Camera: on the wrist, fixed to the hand. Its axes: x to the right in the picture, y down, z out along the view.
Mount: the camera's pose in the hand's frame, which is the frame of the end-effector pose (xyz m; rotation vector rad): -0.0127 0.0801 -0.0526 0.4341 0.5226 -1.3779
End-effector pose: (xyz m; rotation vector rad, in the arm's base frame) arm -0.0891 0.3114 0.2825 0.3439 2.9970 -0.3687
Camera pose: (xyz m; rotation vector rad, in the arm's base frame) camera -0.0618 0.3976 0.3167 1.3149 -2.0426 0.7608
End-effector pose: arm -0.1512 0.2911 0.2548 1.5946 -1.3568 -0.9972
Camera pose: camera -0.1329 0.2995 0.3493 2.9300 0.0739 -0.8503
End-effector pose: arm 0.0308 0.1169 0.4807 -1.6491 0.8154 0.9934
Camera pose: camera -0.0329 0.0454 0.4679 -1.5763 0.0376 -0.5507
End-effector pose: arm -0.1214 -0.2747 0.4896 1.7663 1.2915 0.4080
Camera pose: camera -0.1153 -0.2673 0.5858 0.6738 2.7311 -0.2608
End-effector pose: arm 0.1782 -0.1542 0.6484 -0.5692 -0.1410 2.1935
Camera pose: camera 0.1514 -0.2199 0.5828 -0.5214 0.1848 0.6696
